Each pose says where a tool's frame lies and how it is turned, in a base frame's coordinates. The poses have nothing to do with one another.
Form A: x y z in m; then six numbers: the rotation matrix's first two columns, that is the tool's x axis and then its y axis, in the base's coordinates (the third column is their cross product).
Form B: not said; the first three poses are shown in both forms.
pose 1, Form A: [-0.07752, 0.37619, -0.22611, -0.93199, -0.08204, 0.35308, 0.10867, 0.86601, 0.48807]
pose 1, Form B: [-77.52, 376.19, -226.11, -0.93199, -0.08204, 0.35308, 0.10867, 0.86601, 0.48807]
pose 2, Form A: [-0.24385, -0.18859, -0.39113, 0.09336, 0.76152, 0.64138, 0.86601, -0.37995, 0.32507]
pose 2, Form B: [-243.85, -188.59, -391.13, 0.09336, 0.76152, 0.64138, 0.86601, -0.37995, 0.32507]
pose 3, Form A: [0.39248, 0.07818, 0.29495, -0.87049, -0.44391, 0.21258, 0.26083, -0.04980, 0.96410]
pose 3, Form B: [392.48, 78.18, 294.95, -0.87049, -0.44391, 0.21258, 0.26083, -0.04980, 0.96410]
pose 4, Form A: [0.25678, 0.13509, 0.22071, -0.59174, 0.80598, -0.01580, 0.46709, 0.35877, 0.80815]
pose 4, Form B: [256.78, 135.09, 220.71, -0.59174, 0.80598, -0.01580, 0.46709, 0.35877, 0.80815]
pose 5, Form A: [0.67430, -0.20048, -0.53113, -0.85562, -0.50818, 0.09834, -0.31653, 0.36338, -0.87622]
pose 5, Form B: [674.30, -200.48, -531.13, -0.85562, -0.50818, 0.09834, -0.31653, 0.36338, -0.87622]
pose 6, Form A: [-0.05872, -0.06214, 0.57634, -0.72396, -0.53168, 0.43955, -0.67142, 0.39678, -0.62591]
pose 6, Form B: [-58.72, -62.14, 576.34, -0.72396, -0.53168, 0.43955, -0.67142, 0.39678, -0.62591]
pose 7, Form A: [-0.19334, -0.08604, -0.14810, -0.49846, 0.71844, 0.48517, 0.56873, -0.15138, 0.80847]
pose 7, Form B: [-193.34, -86.04, -148.10, -0.49846, 0.71844, 0.48517, 0.56873, -0.15138, 0.80847]
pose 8, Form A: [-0.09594, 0.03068, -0.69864, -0.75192, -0.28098, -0.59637, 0.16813, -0.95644, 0.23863]
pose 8, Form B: [-95.94, 30.68, -698.64, -0.75192, -0.28098, -0.59637, 0.16813, -0.95644, 0.23863]
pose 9, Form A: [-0.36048, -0.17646, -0.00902, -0.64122, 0.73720, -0.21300, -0.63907, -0.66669, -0.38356]
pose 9, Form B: [-360.48, -176.46, -9.02, -0.64122, 0.73720, -0.21300, -0.63907, -0.66669, -0.38356]
